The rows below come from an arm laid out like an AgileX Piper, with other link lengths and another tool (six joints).
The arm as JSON. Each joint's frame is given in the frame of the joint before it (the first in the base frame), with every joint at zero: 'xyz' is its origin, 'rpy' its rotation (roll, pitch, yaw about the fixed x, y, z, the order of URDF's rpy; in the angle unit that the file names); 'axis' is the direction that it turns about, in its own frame. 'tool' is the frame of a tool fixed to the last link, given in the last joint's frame.
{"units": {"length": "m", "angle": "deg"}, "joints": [
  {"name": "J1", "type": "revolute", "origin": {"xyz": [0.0, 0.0, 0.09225], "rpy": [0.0, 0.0, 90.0]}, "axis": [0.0, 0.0, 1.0]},
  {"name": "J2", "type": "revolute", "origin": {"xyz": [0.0, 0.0, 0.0], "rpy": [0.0, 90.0, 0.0]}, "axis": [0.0, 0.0, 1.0]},
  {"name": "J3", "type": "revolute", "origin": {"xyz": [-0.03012, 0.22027, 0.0], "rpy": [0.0, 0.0, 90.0]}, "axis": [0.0, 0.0, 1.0]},
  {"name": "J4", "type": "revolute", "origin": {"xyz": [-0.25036, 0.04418, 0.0], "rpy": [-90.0, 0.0, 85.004]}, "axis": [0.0, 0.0, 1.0]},
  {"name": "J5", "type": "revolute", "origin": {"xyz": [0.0, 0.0, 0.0], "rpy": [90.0, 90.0, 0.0]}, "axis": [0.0, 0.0, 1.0]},
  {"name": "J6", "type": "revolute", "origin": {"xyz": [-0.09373, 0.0, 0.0], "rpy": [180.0, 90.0, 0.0]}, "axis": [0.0, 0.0, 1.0]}
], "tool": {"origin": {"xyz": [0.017, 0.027, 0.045], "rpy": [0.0, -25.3, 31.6]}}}
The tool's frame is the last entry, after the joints.
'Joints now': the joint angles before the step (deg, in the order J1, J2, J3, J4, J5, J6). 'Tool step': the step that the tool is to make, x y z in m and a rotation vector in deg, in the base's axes. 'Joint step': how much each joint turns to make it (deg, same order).
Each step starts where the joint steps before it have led.
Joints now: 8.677, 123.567, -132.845, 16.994, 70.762, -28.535
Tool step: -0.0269, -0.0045, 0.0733, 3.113, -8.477, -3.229
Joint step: -0.002, -9.205, -0.723, -0.690, -0.012, 4.016
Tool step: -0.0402, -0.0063, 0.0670, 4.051, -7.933, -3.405
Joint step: 0.005, -9.658, -0.043, -0.779, 0.005, 4.783
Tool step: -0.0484, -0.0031, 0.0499, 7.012, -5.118, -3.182
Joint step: 0.000, -9.554, 1.629, 0.626, 0.013, 6.928
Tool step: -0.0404, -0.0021, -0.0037, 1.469, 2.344, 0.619
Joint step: 0.009, -11.140, 13.028, 1.503, -0.011, 0.794
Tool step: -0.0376, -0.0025, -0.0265, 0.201, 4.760, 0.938
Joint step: -0.003, -11.292, 16.029, 1.369, 0.000, -0.208
